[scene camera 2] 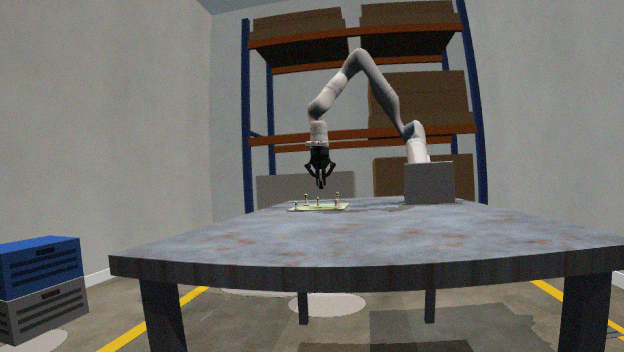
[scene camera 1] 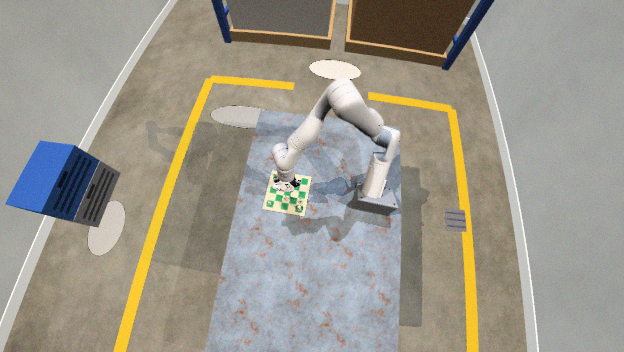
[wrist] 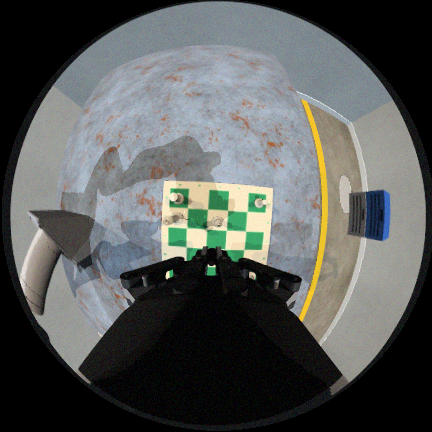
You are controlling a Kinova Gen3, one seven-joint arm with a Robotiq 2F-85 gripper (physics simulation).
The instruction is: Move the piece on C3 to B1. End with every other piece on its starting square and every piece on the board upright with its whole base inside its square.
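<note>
My gripper is shut on a small dark piece, hanging above the chessboard. The piece is mostly hidden by the fingers. Below it stand a pale piece on D3, a pawn on E5, a pawn on E1, and a taller piece on D5. Another piece stands upright towards the board's back left in scene camera 2. In the wrist view the gripper hides rows A and B, including B1.
The board lies on a blue-grey table. The arm's base stands to the board's right in the scene views. A storage rack stands behind the table, and blue and grey crates stand off to the side.
</note>
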